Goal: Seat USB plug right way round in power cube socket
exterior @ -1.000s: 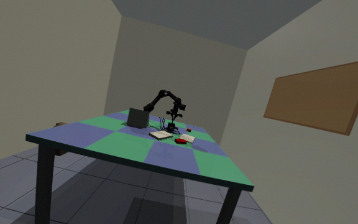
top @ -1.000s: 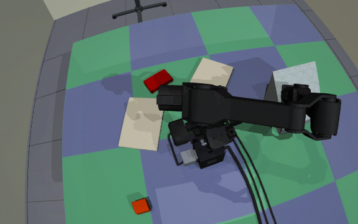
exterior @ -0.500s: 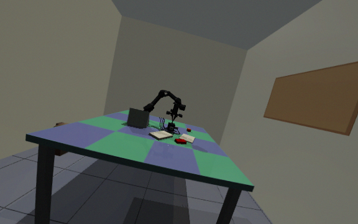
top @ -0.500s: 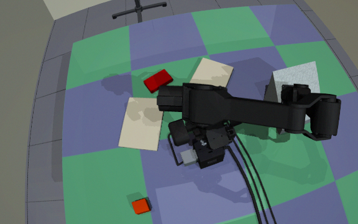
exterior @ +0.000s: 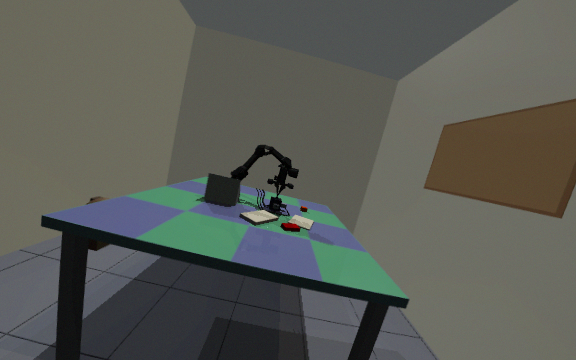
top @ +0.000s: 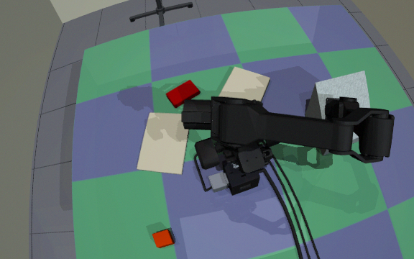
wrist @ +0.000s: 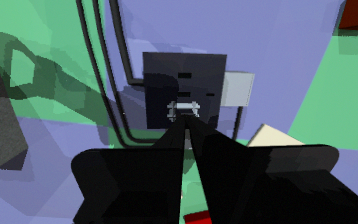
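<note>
The grey USB plug is 20 mm below my gripper tip. From my gripper tip the other things lie so: red block (290 mm to the right, 150 mm ahead, 100 mm below); orange block (220 mm ahead, 180 mm to the left, 90 mm below); metal-framed socket (40 mm below).
</note>
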